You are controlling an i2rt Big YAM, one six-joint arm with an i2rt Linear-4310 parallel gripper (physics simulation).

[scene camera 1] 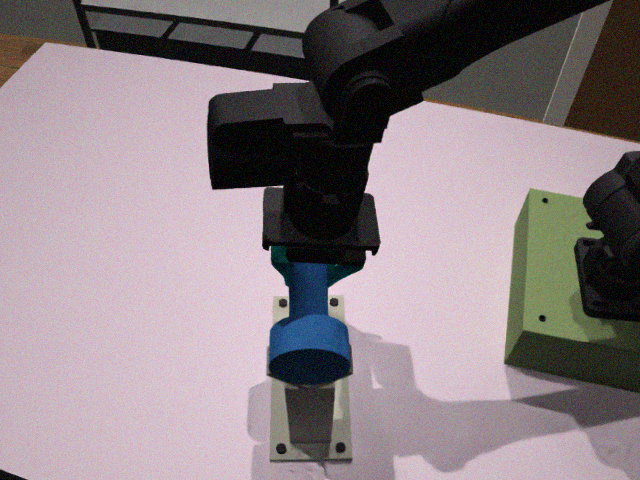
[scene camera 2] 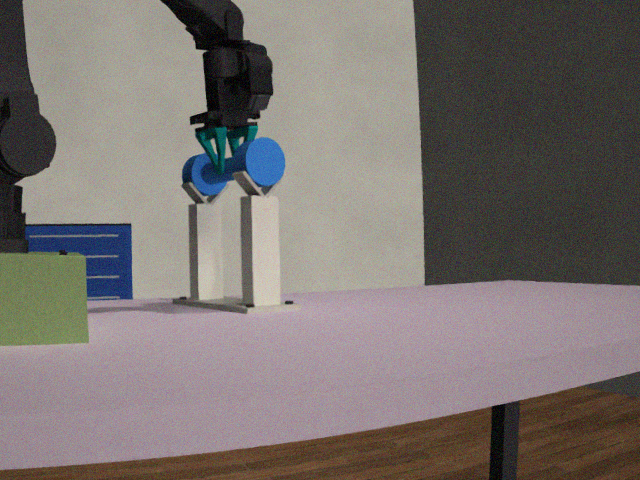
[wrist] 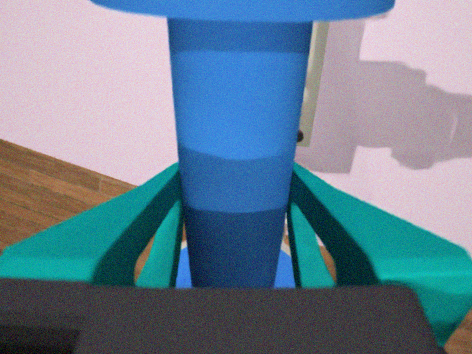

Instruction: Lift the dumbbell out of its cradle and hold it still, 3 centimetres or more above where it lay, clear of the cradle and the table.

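Where they show: gripper, fingertip midpoint: (scene camera 1: 307,282) (scene camera 2: 230,173) (wrist: 235,176); arm's base, link origin: (scene camera 1: 609,281).
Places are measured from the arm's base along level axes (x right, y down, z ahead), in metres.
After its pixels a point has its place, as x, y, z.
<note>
The blue dumbbell (scene camera 1: 309,346) @[-0.238, -0.167, 0.364] (scene camera 2: 264,162) @[-0.043, -0.128, 0.397] (wrist: 240,105) @[-0.101, -0.149, 0.386] lies level in the cradle (scene camera 1: 279,423) @[-0.219, 0.086, 0.407] (scene camera 2: 261,253) @[-0.045, 0.008, 0.390], with its two round ends resting in the V-shaped rests on top of two pale posts. My gripper (scene camera 2: 227,166) @[-0.143, -0.123, 0.382] (wrist: 235,176) @[-0.143, -0.123, 0.382] comes down from above, and its teal fingers are shut on the dumbbell's bar between the ends, one finger on each side, touching it in the wrist view. In scene camera 1 the fingertips are hidden behind the bar and the gripper body. No gap between the dumbbell's ends and the rests shows in scene camera 2.
A green block (scene camera 1: 558,289) @[-0.022, 0.002, 0.072] (scene camera 2: 43,299) @[0.158, 0.049, 0.051] carrying the arm's base stands on the pink table (scene camera 1: 129,310) @[-0.089, 0.094, 0.653] (scene camera 2: 387,351) @[0.359, 0.094, 0.319], beside the cradle. A blue panel with pale lines (scene camera 2: 109,266) shows behind the block. The cradle's base plate has dark bolts at its corners.
</note>
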